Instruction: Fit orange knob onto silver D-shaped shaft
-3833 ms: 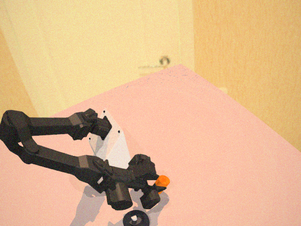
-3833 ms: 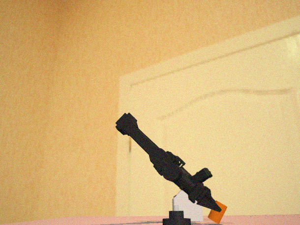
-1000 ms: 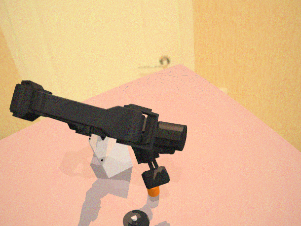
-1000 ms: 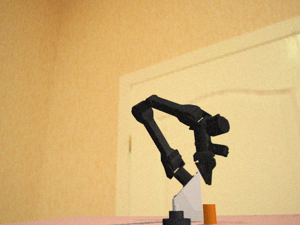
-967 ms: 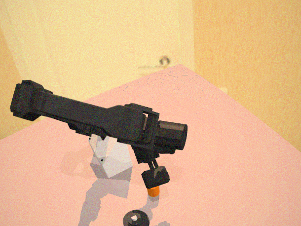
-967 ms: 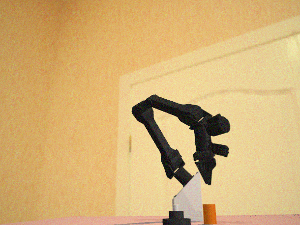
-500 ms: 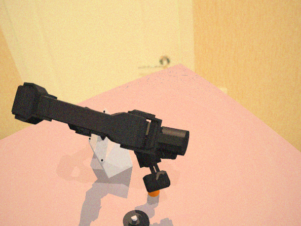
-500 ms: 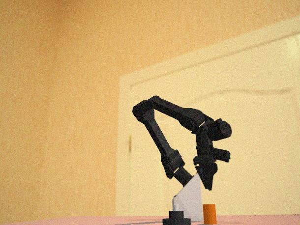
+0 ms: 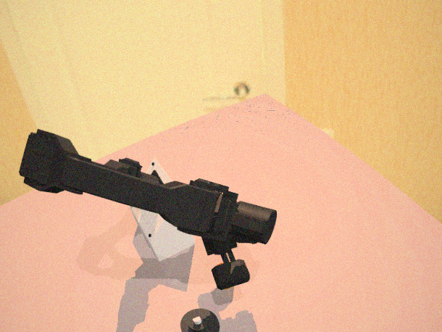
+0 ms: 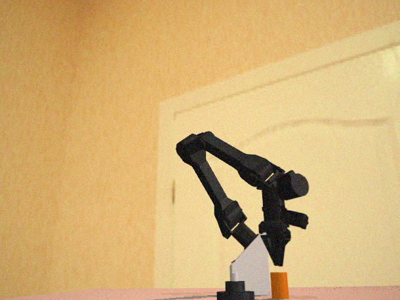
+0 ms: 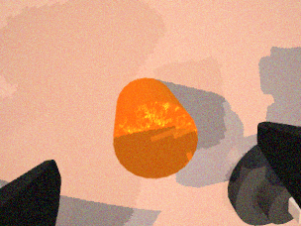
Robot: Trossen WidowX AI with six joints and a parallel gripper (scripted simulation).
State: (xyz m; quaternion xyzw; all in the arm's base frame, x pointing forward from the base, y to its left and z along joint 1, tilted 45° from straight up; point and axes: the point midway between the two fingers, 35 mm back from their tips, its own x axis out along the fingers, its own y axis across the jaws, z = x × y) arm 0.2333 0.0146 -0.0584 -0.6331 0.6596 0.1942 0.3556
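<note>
My gripper tip is 30 mm above the orange knob. From my gripper tip the other things lie so: round pedestal (110 mm to the right, 80 mm ahead, 40 mm below).
</note>
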